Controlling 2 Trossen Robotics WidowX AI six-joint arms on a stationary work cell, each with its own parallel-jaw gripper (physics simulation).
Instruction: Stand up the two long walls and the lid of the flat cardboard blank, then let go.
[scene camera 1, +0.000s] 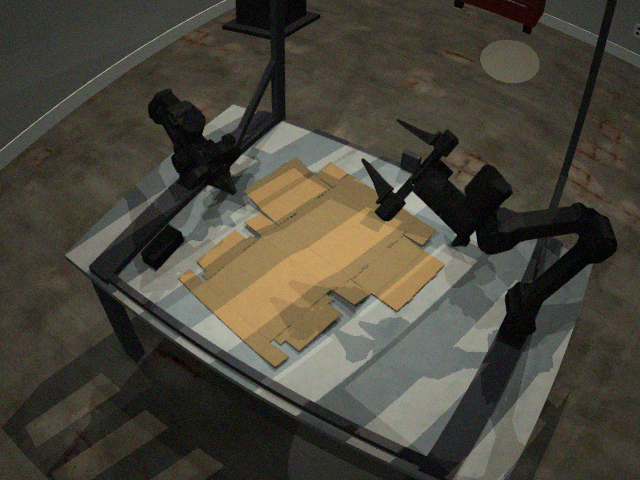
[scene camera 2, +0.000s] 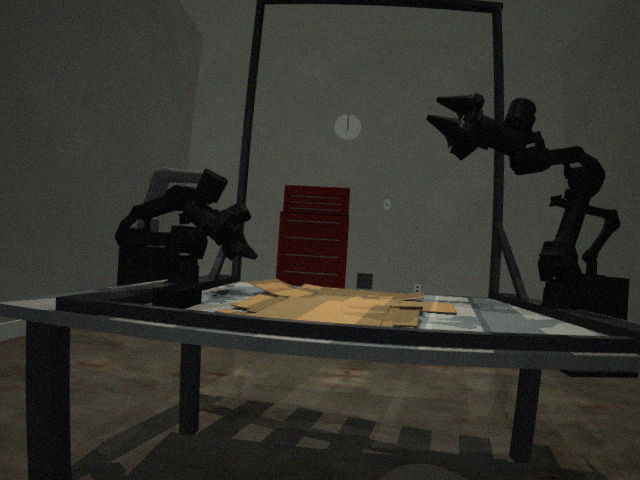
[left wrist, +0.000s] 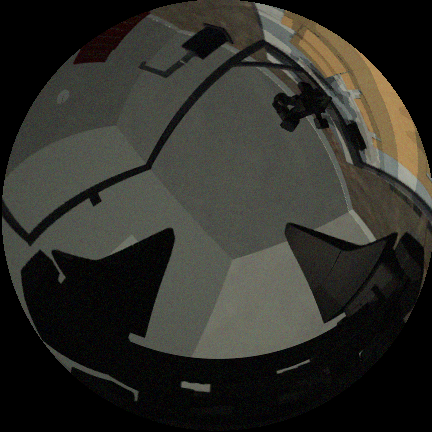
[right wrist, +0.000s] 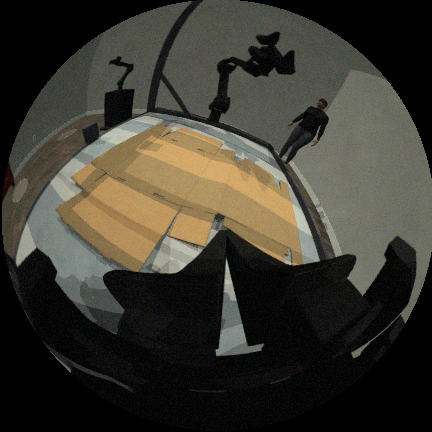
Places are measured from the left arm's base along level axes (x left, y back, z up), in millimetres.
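Pixels of known places: left gripper, between the fingertips: (scene camera 1: 379, 139) (scene camera 2: 431, 107) (left wrist: 230, 231); right gripper, between the fingertips: (scene camera 1: 234, 193) (scene camera 2: 256, 257) (left wrist: 330, 97) (right wrist: 224, 234); left arm's base, origin of its link: (scene camera 1: 512, 334) (scene camera 2: 558, 307) (right wrist: 212, 120); right arm's base, origin of its link: (scene camera 2: 182, 282) (left wrist: 318, 94).
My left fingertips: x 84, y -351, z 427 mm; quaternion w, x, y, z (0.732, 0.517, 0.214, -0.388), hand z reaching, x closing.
Note:
Ahead of a thing's pixels: the offset from my left fingertips to its middle. "pt": to the spot under its first point.
The cardboard blank @[pt dx -54, dy -168, dz -442 mm] (scene camera 1: 310, 253) (scene camera 2: 341, 304) (left wrist: 392, 97) (right wrist: 200, 175) lies spread out on the table, its panels flat or nearly flat. In scene camera 1 a wide flap @[pt dx -174, dy -308, dz -440 mm] (scene camera 1: 289, 198) at its upper left looks slightly raised at the outer edge, and another wide flap (scene camera 1: 405, 271) lies flat at its right. My left gripper (scene camera 1: 381, 140) (scene camera 2: 433, 108) (left wrist: 230, 231) is wide open and empty, high above the table and pointing away from the blank. My right gripper (scene camera 1: 233, 192) (scene camera 2: 254, 256) (right wrist: 224, 234) is shut on nothing, low beside the blank's upper-left flap, apart from it.
A black box @[dx +137, dy -470, dz -429 mm] (scene camera 1: 162, 248) lies on the table left of the blank. A dark frame post (scene camera 1: 278, 67) rises at the table's far corner. A small dark block @[dx -452, dy -107, dz -415 mm] (scene camera 1: 410, 159) shows by the far edge. A red cabinet (scene camera 2: 312, 237) and a person (right wrist: 307, 125) are beyond the table.

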